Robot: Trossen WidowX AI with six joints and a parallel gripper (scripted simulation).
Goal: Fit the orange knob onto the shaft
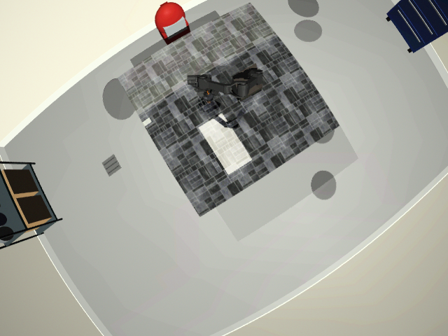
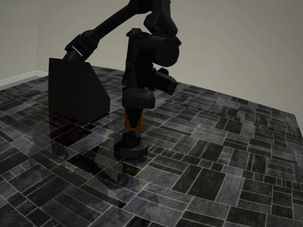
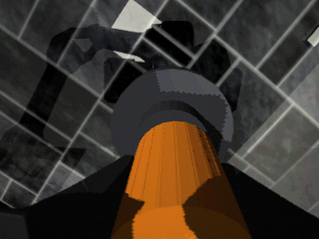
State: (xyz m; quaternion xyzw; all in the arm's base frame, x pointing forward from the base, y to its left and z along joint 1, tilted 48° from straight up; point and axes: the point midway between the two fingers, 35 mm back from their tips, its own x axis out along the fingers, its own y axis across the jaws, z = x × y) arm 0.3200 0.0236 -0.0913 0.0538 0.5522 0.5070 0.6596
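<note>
The orange knob is 2 cm above my gripper tip. The rest, counted from my gripper tip: round pedestal: 4 cm below.
</note>
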